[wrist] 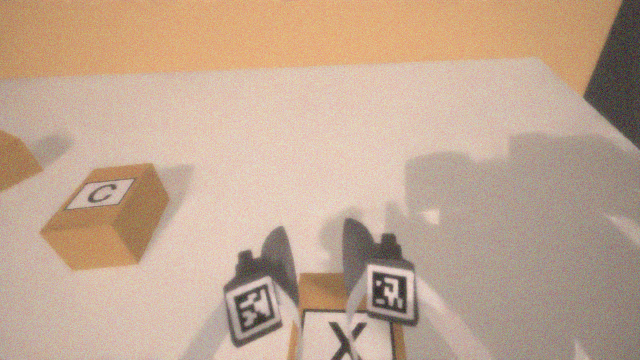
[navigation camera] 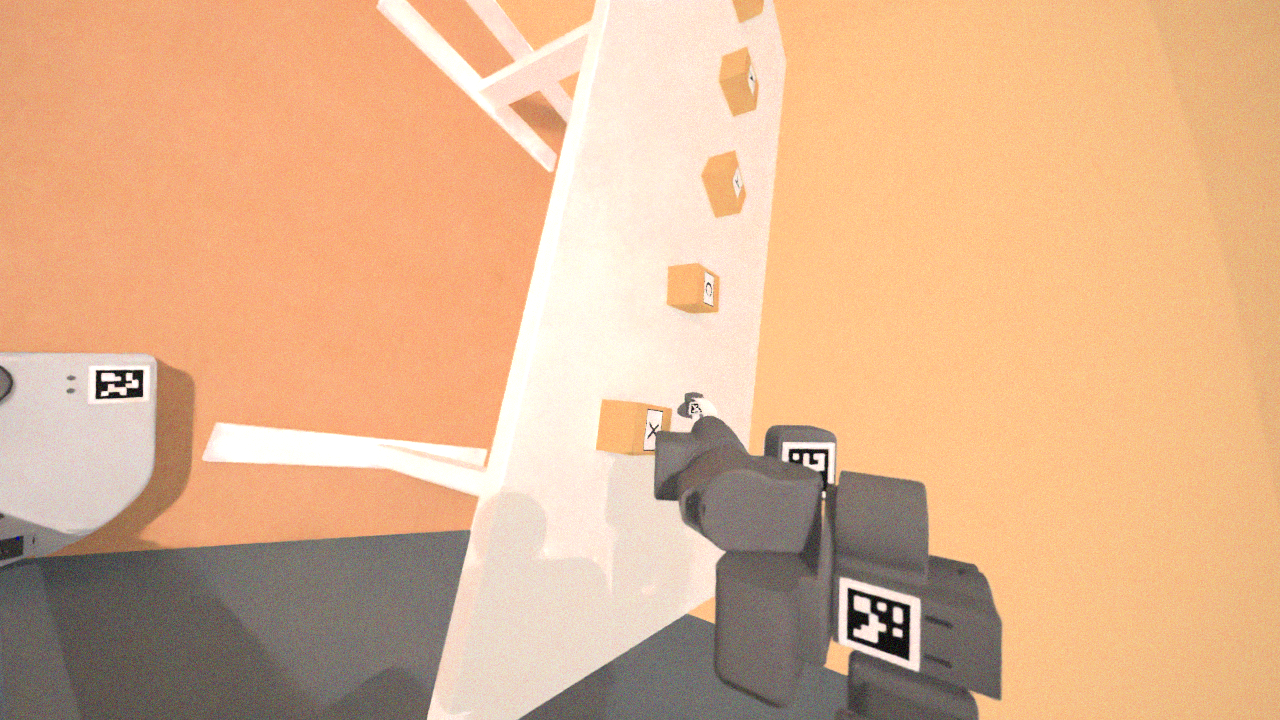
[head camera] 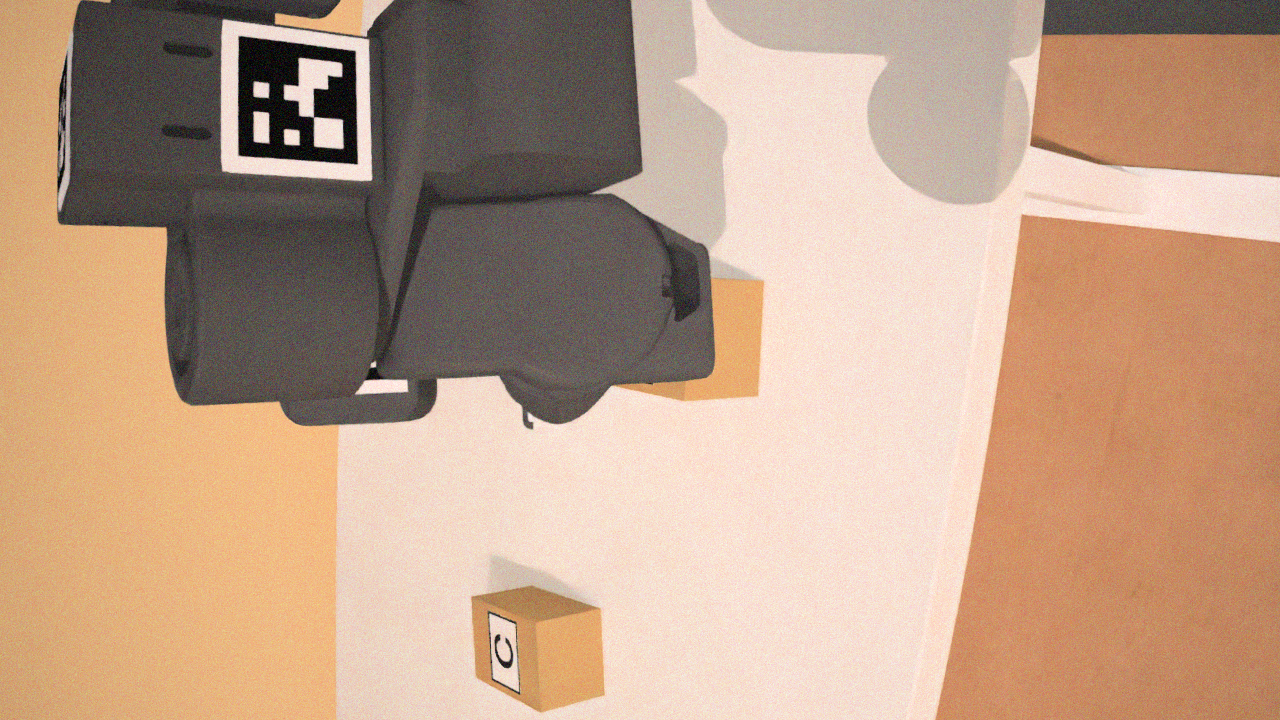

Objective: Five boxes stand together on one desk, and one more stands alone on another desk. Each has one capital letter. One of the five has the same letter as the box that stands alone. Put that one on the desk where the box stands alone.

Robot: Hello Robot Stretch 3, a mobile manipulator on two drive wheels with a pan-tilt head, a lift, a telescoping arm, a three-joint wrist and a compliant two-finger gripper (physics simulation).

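Places are measured from the robot's base along level axes (x right, y ahead, z up), in metres.
Pixels of known places: gripper, fingertip midpoint: point(wrist: 318, 249) point(navigation camera: 691, 422).
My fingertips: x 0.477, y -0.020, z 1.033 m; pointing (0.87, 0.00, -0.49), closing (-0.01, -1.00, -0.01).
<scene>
For each thing: its middle in the pictures, then the offset to it from my fingertips. "*": a spot on its surface instead. Level surfaces: height alone.
- tan box marked X, body centre: point(head camera: 669, 332) point(navigation camera: 636, 427) dz -0.058, dx -0.038, dy -0.008 m
- white desk, its level: dz -0.083 m
- box marked C, body centre: point(head camera: 535, 644) point(wrist: 114, 213) point(navigation camera: 694, 290) dz -0.058, dx +0.129, dy +0.192 m
- wrist view's left edge, surface spot: point(wrist: 13, 160) * dz -0.054, dx +0.259, dy +0.370 m
A tan box marked X point(wrist: 318, 293) point(head camera: 737, 340) point(navigation camera: 623, 426) stands on the white desk point(wrist: 348, 124) point(head camera: 805, 502) point(navigation camera: 593, 310) near its end. My gripper point(wrist: 318, 249) point(navigation camera: 690, 405) hovers over this box, its two fingers standing apart above the box's far edge, with nothing between them. In the head view my wrist body hides the fingers and part of the X box. A box marked C point(wrist: 107, 218) point(head camera: 546, 649) point(navigation camera: 690, 286) stands to the left of the X box along the desk.
More tan boxes point(navigation camera: 723, 183) point(navigation camera: 737, 79) stand in a row beyond the C box; one shows at the wrist view's left edge point(wrist: 13, 160). An orange wall runs along the desk's far side. White desk legs point(navigation camera: 346, 453) and orange floor lie on the near side.
</scene>
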